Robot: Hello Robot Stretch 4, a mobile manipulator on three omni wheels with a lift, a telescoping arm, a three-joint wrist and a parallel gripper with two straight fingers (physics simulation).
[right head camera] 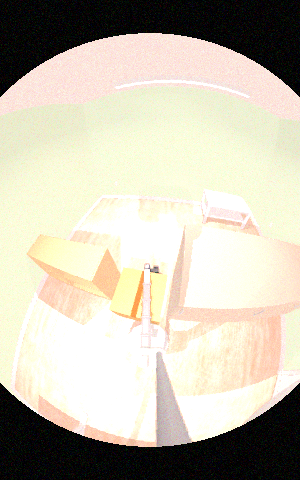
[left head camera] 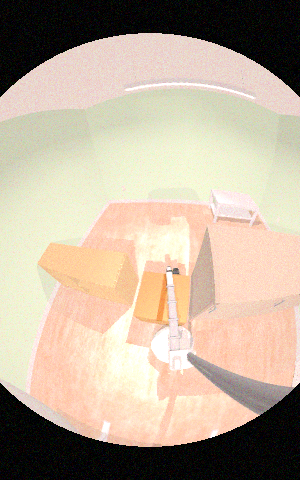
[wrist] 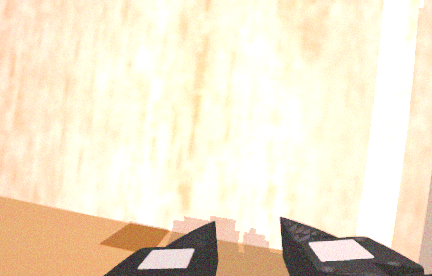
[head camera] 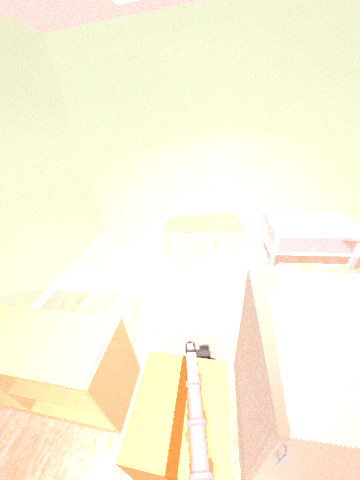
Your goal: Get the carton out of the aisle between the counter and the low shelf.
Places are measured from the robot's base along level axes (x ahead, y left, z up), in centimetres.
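Pixels of known places: gripper, between the fingertips: [wrist: 248, 239].
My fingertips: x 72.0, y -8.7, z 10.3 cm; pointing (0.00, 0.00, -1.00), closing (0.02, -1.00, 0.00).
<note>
Behind a point stands the place of what it marks.
The carton [head camera: 155, 405] @(x 47.3, y 18.8, z 37.9 cm) [left head camera: 149, 295] @(x 47.2, y 19.0, z 37.9 cm) [right head camera: 124, 295] @(x 42.9, y 20.0, z 37.9 cm) [wrist: 45, 230] @(x 70.8, y 10.4, z 3.9 cm) is a yellow-orange box with a darker tape strip. It stands on the floor between the low shelf [head camera: 50, 345] @(x 68.9, y 72.2, z 58.4 cm) [left head camera: 85, 265] @(x 69.4, y 79.4, z 58.4 cm) [right head camera: 75, 260] @(x 66.9, y 68.9, z 58.3 cm) on the left and the large beige counter [head camera: 325, 350] @(x 41.1, y -41.8, z 88.3 cm) [left head camera: 250, 270] @(x 36.7, y -48.7, z 88.3 cm) [right head camera: 235, 270] @(x 39.3, y -57.6, z 88.4 cm) on the right, with a narrow gap on each side. The arm reaches out over the carton's top. My gripper [wrist: 248, 239] @(x 72.0, y -8.7, z 10.3 cm) is open, with nothing between its fingers, near the carton's far edge. In the wrist view the carton's far face shows below and behind the fingertips. The fingers are too small to tell in the head views.
A small white table [head camera: 310, 225] @(x 194.9, y -142.7, z 42.4 cm) [left head camera: 232, 201] @(x 188.5, y -132.9, z 42.3 cm) [right head camera: 225, 202] @(x 190.4, y -137.4, z 42.4 cm) stands at the back right, beyond the counter. My round white base [left head camera: 159, 345] @(x -0.3, y 12.2, z 18.7 cm) is right at the carton's near side. Wooden floor extends beyond the carton to the back wall. Bright glare washes out parts of the floor.
</note>
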